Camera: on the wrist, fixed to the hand. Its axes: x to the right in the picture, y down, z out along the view.
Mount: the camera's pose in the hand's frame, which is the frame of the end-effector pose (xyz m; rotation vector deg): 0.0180 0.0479 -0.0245 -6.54 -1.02 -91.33
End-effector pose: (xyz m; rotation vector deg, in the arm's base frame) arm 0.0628 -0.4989 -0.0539 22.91 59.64 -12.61
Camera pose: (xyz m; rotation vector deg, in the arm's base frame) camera 0.0696 -0.4449 -0.0700 -36.20 65.42 -89.22
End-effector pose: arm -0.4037 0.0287 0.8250 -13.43 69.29 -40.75
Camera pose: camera -0.4050 0.0591 0.7771 -78.28 48.94 -112.87
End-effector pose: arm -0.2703 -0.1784 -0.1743 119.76 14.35 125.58
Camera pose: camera -0.2938 -0.2232 -0.1486 56.54 68.27 62.02
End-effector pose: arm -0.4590 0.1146 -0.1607 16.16 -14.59 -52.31
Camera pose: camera -0.4049 0.1311 -0.1653 20.19 4.08 -142.81
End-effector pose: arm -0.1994 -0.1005 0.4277 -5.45 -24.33 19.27
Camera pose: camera -0.1881 -0.0499 0.4048 8.55 -24.21 -71.97
